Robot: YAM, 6 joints.
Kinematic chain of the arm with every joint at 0, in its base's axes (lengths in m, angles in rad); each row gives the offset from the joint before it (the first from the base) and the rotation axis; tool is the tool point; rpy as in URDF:
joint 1: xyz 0 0 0.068 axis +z
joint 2: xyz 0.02 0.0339 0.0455 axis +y
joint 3: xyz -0.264 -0.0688 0 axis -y
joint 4: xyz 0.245 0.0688 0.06 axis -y
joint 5: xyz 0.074 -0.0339 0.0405 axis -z
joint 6: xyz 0.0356 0 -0.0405 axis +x
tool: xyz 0 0 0 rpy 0 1.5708 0
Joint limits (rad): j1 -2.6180..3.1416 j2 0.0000..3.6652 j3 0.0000..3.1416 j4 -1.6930..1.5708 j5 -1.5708..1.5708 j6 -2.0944..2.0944
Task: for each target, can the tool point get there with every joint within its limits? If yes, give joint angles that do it. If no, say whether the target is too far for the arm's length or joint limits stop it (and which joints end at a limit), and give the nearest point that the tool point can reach.
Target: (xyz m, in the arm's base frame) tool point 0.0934 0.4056 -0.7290
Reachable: no: too far | nearest point 0.0744 0.3232 -0.3707 | short by 0.368 m
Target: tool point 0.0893 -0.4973 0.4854
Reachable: yes | joints -1.4023 2.4305 2.6233 0.8378 -0.1305 -0.9259
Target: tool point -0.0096 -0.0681 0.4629
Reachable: yes | joints -1.3737 0.5951 1.2260 -0.5478 0.6930 -1.7341
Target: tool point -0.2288 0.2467 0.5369
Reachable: yes | joints -0.8874 0.4342 1.9055 1.0111 0.6531 1.6952
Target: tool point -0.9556 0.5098 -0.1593
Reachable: no: too far | nearest point -0.5525 0.2947 -0.0421 | short by 0.472 m
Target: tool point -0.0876 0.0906 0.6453
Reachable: yes | joints 2.5810 1.3372 2.3563 -0.6349 1.0093 0.2481
